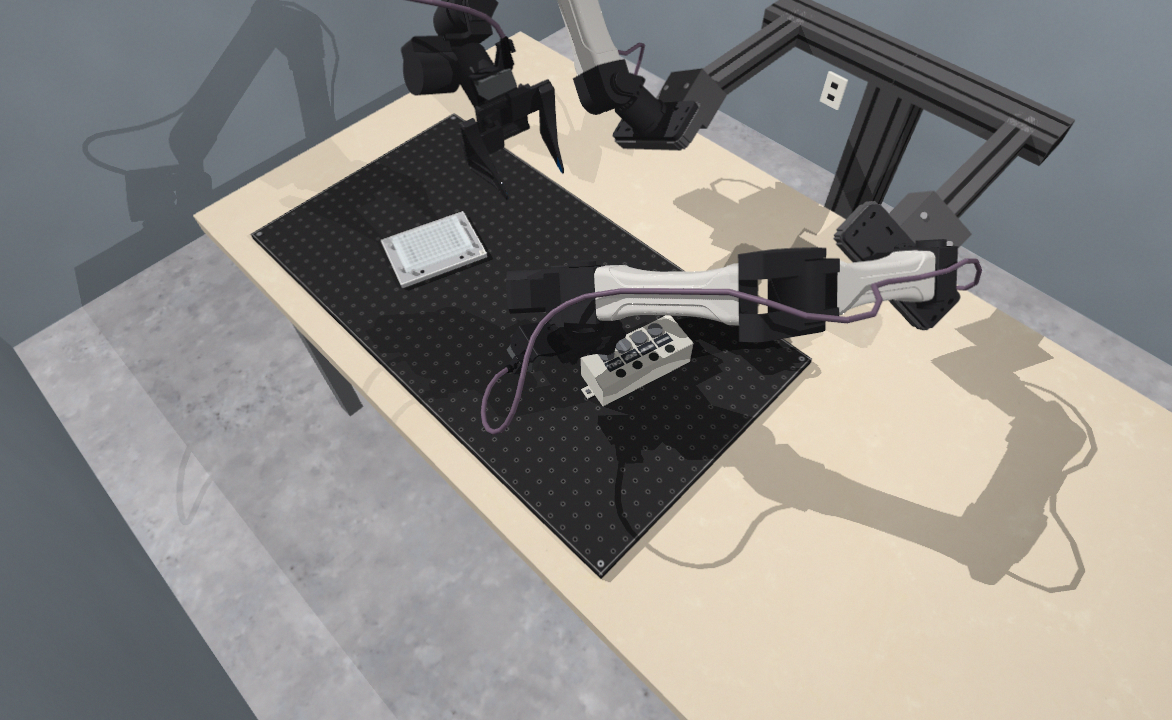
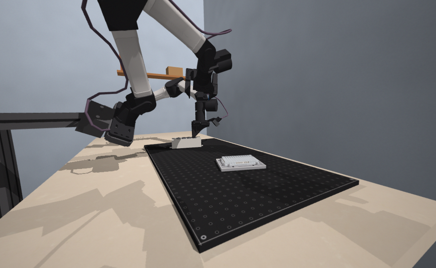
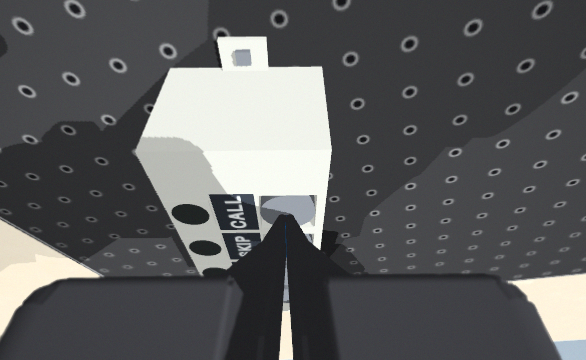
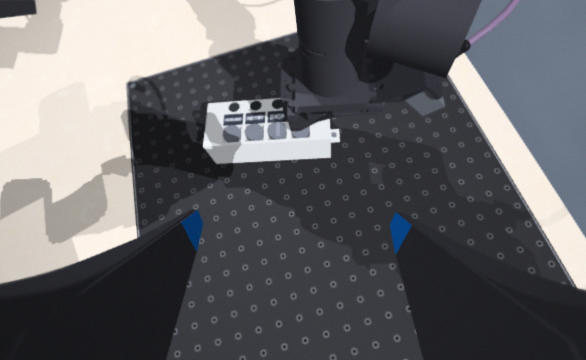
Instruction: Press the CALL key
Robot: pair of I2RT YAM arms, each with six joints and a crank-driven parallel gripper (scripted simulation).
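Right now my left hand is 40 mm past the operator panel, 20 mm above it and 10 mm to the right of it. Also, from my left hand: tray (410 mm to the right, 40 mm below, 30 mm ahead).
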